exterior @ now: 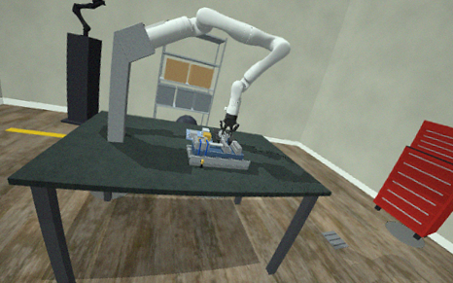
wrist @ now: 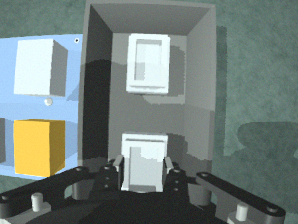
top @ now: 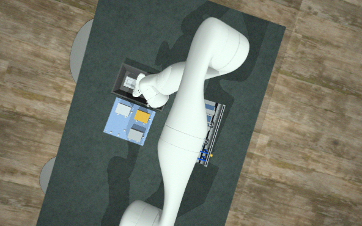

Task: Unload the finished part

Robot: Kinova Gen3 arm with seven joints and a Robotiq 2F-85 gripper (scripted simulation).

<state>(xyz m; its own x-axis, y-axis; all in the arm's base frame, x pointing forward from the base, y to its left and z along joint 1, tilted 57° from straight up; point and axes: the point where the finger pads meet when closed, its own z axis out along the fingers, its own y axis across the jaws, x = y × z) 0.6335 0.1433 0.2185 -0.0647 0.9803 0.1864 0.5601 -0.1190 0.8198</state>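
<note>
My hand is 120 mm past the orange block, 10 mm to the left of it and 40 mm above it. From my hand the other things lie so: light blue fixture plate: 170 mm behind, 30 mm to the left, 60 mm below; vise: 70 mm behind, 250 mm to the right, 30 mm below.
</note>
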